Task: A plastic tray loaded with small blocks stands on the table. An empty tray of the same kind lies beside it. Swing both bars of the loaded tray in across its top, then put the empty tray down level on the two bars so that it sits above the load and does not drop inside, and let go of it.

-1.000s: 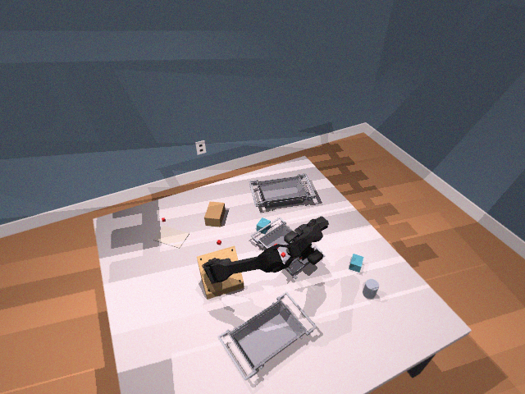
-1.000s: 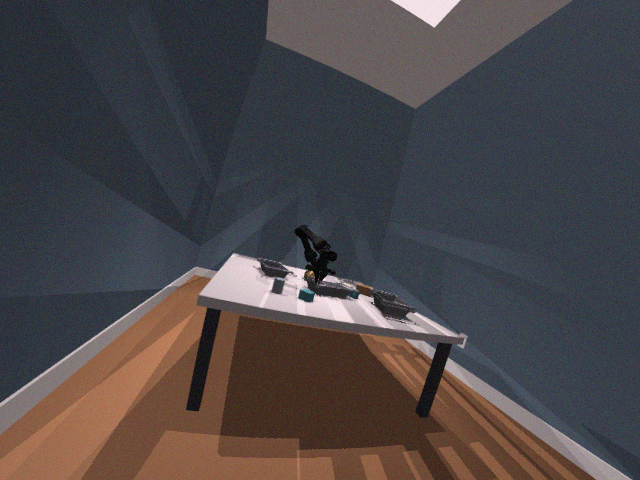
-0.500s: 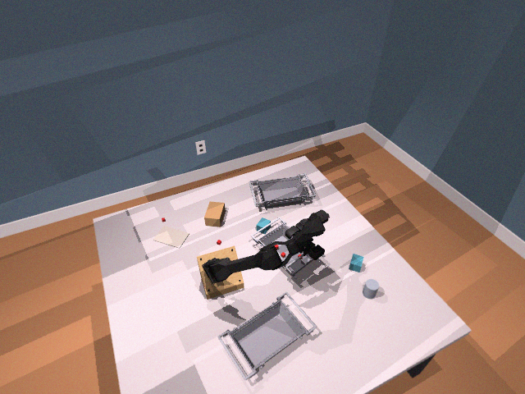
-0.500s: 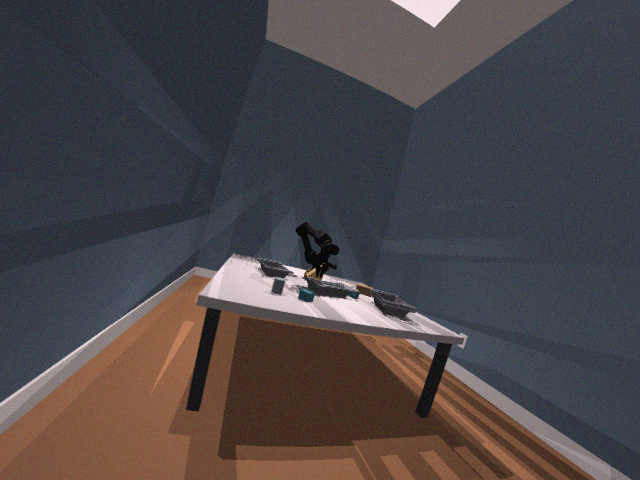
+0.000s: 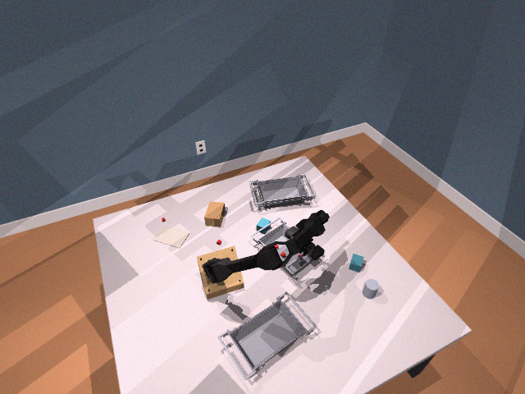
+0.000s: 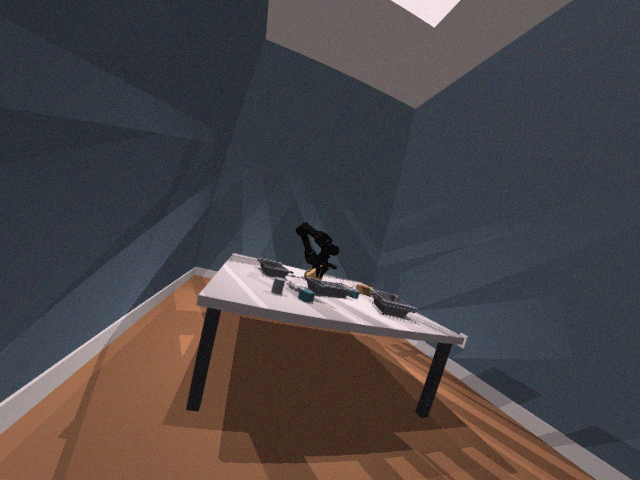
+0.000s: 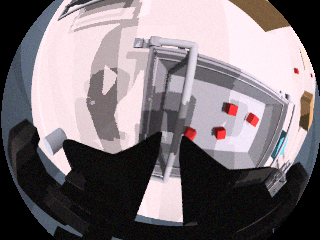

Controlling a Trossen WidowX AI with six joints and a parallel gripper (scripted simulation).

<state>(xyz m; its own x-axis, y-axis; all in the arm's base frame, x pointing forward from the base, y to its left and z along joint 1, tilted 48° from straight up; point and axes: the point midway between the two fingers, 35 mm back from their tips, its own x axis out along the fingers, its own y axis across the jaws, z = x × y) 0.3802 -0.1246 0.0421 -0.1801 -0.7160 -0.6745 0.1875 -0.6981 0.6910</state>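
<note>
Right now the plastic tray is 31 cm behind my gripper tip, 22 cm to the right of it and 4 cm below it. The rest, counted from my gripper tip: tan block 48 cm to the left, 22 cm behind, 6 cm below; grey cylinder 27 cm to the right, 17 cm ahead, 5 cm below; flat cream card 47 cm to the left, 46 cm behind, 8 cm below.
</note>
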